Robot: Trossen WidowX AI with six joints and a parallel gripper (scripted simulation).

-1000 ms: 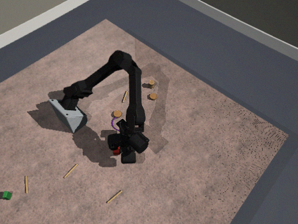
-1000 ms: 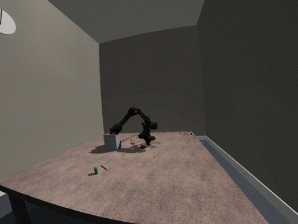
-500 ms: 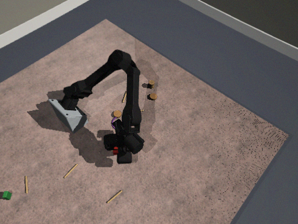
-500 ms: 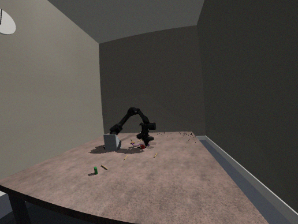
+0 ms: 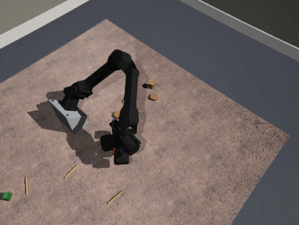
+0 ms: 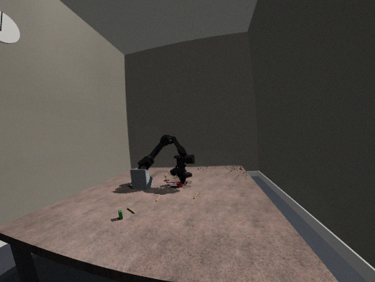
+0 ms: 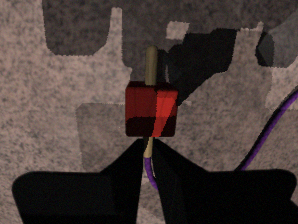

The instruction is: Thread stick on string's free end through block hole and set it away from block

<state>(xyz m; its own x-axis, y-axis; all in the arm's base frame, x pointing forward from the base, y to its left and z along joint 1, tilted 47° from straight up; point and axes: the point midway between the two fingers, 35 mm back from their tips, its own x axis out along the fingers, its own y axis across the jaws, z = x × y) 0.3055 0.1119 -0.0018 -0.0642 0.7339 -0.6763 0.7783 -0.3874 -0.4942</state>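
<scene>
The thin wooden stick is 1 cm behind my gripper tip and 1 cm to the right of it. The rest, counted from my gripper tip: wooden cylinder: 20 cm behind, 36 cm to the left; then small red block: 2 cm behind, 2 cm to the right; then round wooden button: 18 cm behind, 11 cm to the left, 1 cm below.
</scene>
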